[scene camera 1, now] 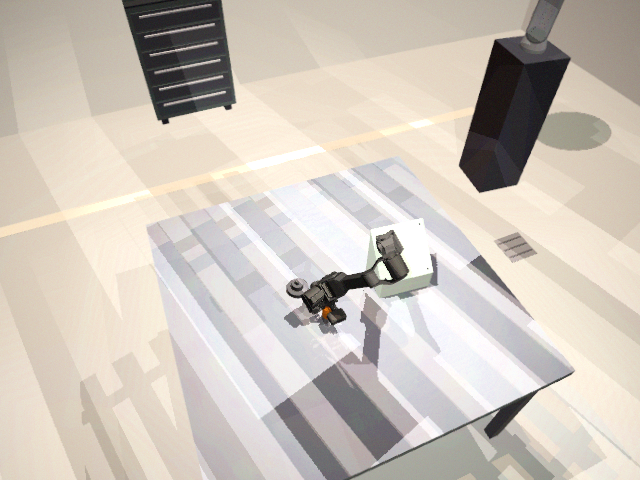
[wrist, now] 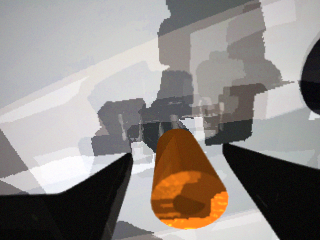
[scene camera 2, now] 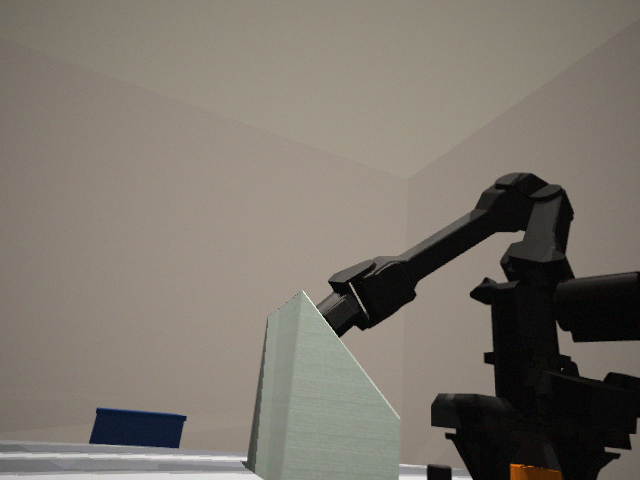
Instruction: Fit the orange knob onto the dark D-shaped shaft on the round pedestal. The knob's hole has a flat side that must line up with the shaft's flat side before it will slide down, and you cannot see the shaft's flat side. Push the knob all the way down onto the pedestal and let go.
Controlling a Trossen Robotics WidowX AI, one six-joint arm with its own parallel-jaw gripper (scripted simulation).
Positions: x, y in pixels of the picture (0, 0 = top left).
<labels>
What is my gripper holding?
Nothing.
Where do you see an orange knob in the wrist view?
186, 190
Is my gripper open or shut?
Open.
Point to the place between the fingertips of my gripper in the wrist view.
176, 152
</labels>
